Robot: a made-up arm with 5 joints. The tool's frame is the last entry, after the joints. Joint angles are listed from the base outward.
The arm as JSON. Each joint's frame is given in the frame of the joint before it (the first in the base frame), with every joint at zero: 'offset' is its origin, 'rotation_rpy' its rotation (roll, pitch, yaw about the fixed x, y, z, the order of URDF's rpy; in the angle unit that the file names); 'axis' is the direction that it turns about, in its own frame. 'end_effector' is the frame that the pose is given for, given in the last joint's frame.
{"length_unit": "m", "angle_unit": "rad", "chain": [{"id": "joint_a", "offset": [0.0, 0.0, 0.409], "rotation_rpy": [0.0, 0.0, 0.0], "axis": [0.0, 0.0, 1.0]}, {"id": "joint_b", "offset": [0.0, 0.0, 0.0], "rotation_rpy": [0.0, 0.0, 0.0], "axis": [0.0, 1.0, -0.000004]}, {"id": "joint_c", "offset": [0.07, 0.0, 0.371], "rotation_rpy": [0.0, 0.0, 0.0], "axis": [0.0, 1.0, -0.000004]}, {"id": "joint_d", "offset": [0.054, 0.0, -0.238], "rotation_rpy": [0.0, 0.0, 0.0], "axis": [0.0, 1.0, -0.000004]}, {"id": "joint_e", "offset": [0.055, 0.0, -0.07], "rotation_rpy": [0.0, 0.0, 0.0], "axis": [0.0, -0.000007, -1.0]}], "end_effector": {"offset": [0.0, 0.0, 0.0], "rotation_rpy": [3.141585, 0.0, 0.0]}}
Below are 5 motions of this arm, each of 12 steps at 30 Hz.
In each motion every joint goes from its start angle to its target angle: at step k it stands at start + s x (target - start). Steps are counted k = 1, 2, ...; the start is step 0. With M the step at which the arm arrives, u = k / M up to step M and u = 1 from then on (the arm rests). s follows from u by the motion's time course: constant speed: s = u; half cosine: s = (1 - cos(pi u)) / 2; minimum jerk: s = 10 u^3 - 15 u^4 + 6 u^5.
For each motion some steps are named. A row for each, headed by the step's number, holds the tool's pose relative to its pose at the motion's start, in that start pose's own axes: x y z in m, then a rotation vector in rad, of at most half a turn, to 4 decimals.
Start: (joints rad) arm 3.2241 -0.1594 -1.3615 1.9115 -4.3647
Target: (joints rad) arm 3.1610 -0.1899 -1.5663 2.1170 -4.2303
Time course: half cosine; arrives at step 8
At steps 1, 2, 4, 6, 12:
1: 0.0011 0.0012 -0.0017 0.0008 -0.0012 0.0073
2: 0.0044 0.0047 -0.0067 0.0029 -0.0048 0.0282
4: 0.0150 0.0171 -0.0220 0.0094 -0.0165 0.0965
6: 0.0258 0.0310 -0.0362 0.0156 -0.0283 0.1648
12: 0.0302 0.0371 -0.0417 0.0180 -0.0332 0.1931

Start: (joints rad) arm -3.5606 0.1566 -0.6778 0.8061 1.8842
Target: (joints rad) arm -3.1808 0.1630 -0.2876 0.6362 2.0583
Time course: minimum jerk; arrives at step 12
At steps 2, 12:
2: -0.0034 0.0035 0.0034 -0.0065 0.0062 -0.0067
12: -0.0505 0.1162 0.0863 -0.1481 0.2224 -0.1778

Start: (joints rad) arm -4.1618 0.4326 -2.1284 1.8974 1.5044
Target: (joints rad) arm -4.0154 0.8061 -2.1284 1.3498 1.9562
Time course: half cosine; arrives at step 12
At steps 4, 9, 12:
4: -0.0162 -0.0463 0.0333 0.0435 0.0070 0.0769
9: -0.0656 -0.1398 0.1290 0.1496 -0.0030 0.2609
12: -0.0791 -0.1580 0.1551 0.1748 -0.0111 0.3050

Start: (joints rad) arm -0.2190 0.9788 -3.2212 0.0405 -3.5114
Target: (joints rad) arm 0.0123 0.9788 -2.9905 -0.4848 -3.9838
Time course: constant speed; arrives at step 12
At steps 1, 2, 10, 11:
1: -0.0011 0.0104 -0.0003 -0.0049 -0.0286 -0.0278
2: -0.0022 0.0209 -0.0008 -0.0085 -0.0572 -0.0552
10: -0.0138 0.1047 -0.0157 0.0125 -0.2827 -0.2588
11: -0.0155 0.1151 -0.0188 0.0213 -0.3096 -0.2821

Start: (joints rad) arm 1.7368 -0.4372 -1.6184 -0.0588 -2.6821
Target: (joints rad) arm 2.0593 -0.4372 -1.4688 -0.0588 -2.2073
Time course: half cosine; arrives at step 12
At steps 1, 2, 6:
1: 0.0010 0.0003 0.0002 -0.0031 0.0044 0.0109
2: 0.0040 0.0011 0.0009 -0.0119 0.0174 0.0429
6: 0.0302 0.0102 0.0047 -0.0776 0.1401 0.3151

